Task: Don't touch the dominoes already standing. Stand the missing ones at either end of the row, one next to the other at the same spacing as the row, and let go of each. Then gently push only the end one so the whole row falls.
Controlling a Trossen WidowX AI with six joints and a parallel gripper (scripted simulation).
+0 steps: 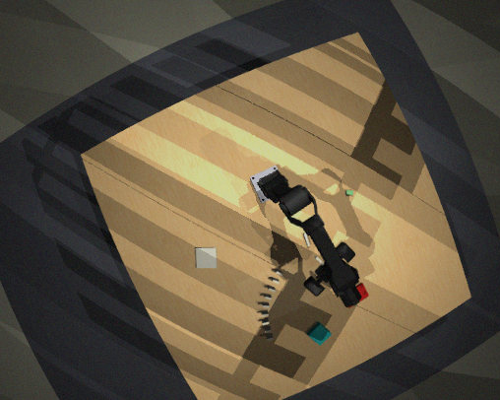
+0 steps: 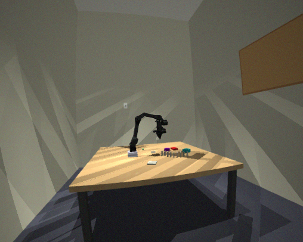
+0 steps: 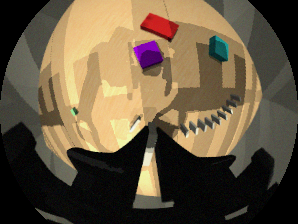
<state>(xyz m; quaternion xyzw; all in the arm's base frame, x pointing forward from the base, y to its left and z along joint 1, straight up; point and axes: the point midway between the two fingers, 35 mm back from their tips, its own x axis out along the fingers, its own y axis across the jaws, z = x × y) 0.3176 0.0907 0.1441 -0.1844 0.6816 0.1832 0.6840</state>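
Right now my gripper tip is 150 mm above the purple block, 100 mm short of it and 80 mm to the right of it. The rest, counted from my gripper tip: cyan block 300 mm ahead, 140 mm below, 60 mm to the right; red block 200 mm ahead, 150 mm below, 120 mm to the left; small green cube 200 mm to the left, 200 mm behind, 150 mm below.
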